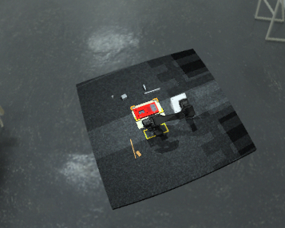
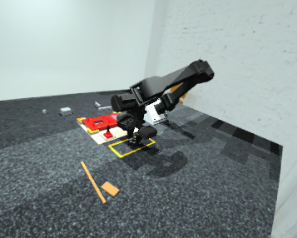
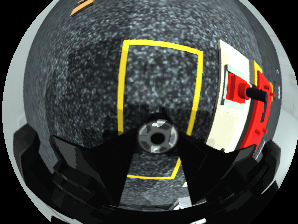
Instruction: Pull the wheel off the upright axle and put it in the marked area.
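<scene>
The wheel is right at my gripper tip. Round my gripper tip: grey cube 430 mm to the right, 110 mm ahead; then wooden stick 230 mm ahead, 70 mm to the left, 10 mm below.
</scene>
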